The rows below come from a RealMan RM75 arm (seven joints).
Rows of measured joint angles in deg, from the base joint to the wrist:
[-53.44, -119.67, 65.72, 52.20, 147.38, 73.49, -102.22]
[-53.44, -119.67, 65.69, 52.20, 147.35, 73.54, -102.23]
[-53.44, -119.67, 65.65, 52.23, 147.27, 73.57, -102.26]
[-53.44, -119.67, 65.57, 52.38, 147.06, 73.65, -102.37]
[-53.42, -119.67, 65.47, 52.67, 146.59, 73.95, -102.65]
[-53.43, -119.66, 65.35, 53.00, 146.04, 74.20, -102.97]
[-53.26, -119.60, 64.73, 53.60, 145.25, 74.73, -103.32]
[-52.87, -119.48, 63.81, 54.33, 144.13, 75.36, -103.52]
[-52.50, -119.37, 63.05, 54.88, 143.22, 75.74, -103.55]
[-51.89, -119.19, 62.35, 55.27, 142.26, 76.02, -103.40]
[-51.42, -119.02, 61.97, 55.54, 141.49, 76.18, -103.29]
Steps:
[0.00, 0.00, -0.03, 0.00, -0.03, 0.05, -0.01]
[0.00, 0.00, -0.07, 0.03, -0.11, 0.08, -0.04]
[0.00, 0.00, -0.15, 0.18, -0.32, 0.16, -0.15]
[0.02, 0.00, -0.25, 0.47, -0.79, 0.46, -0.43]
[0.01, 0.01, -0.37, 0.80, -1.34, 0.71, -0.75]
[0.18, 0.07, -0.99, 1.40, -2.13, 1.24, -1.10]
[0.57, 0.19, -1.91, 2.13, -3.25, 1.87, -1.30]
[0.94, 0.30, -2.67, 2.68, -4.16, 2.25, -1.33]
[1.55, 0.48, -3.37, 3.07, -5.12, 2.53, -1.18]
[2.02, 0.65, -3.75, 3.34, -5.89, 2.69, -1.07]

